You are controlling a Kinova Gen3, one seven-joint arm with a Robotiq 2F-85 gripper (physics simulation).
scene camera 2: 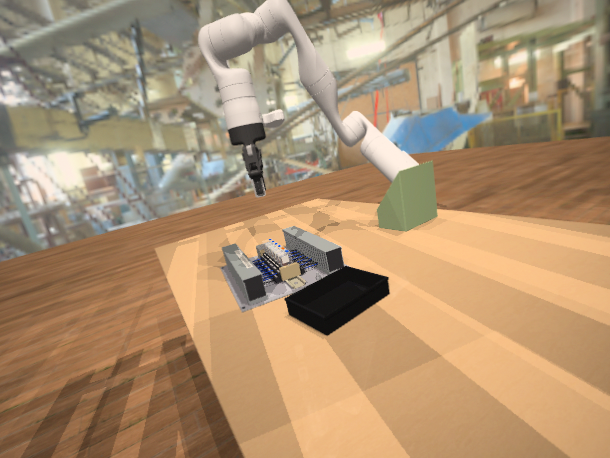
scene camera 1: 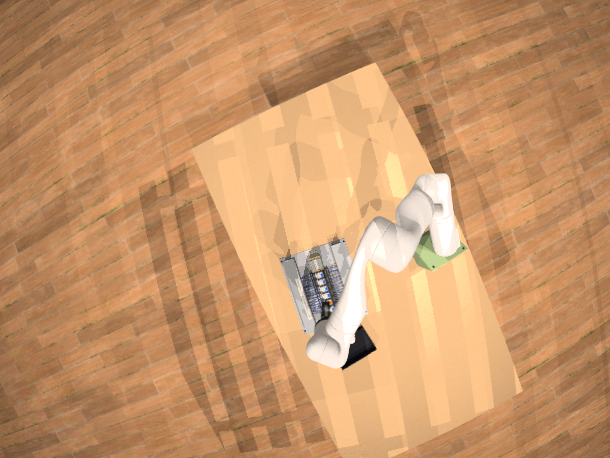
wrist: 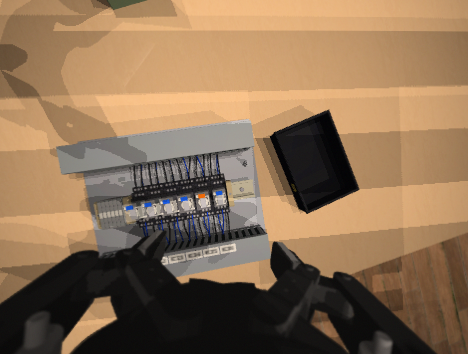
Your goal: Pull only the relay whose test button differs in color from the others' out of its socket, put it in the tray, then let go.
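Where they show: gripper, fingertip midpoint: (scene camera 2: 261, 194) (wrist: 219, 247); arm's base at its link origin: (scene camera 2: 410, 180) (scene camera 1: 445, 246).
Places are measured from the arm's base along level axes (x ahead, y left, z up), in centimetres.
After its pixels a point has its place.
The relay with the orange test button (wrist: 202, 201) {x 48.0, y 0.9, z -6.3 cm} sits in its socket in the row, second from the end nearest the tray. The other relays have blue buttons; one blue-button relay (wrist: 219, 199) {x 48.5, y 3.6, z -6.3 cm} is at that end, and another (wrist: 185, 204) {x 47.7, y -1.8, z -6.3 cm} is on the other side. In scene camera 2 the orange button (scene camera 2: 283, 248) {x 47.2, y 1.4, z -6.1 cm} is a small dot on the row. The black tray (scene camera 2: 306, 316) {x 55.4, y 24.4, z -11.2 cm} (wrist: 344, 150) {x 46.9, y 28.4, z -9.6 cm} stands beside the panel, with no relay visible in it. My gripper (wrist: 219, 247) {x 50.1, y 3.0, z 8.1 cm} (scene camera 2: 260, 194) {x 50.1, y 3.0, z 8.1 cm} is open and empty, high above the panel, pointing down. In scene camera 1 the arm partly hides the tray (scene camera 1: 369, 348) {x 41.5, y 26.8, z -12.7 cm}.
The grey panel (scene camera 1: 294, 285) (scene camera 2: 239, 302) {x 61.7, y 5.6, z -12.8 cm} (wrist: 259, 210) {x 53.9, y 10.3, z -12.8 cm} has two raised wire ducts, one (scene camera 2: 312, 248) {x 40.6, y 3.6, z -8.0 cm} (wrist: 155, 146) {x 37.7, y -3.7, z -6.8 cm} along each side of the relay row. Cream terminal blocks (wrist: 111, 214) {x 46.1, y -14.1, z -8.4 cm} stand at the row's far end. The green base mount (scene camera 1: 434, 260) {x 6.7, y 2.4, z 2.1 cm} (scene camera 2: 417, 200) {x 3.2, y 4.6, z -5.4 cm} holds the arm.
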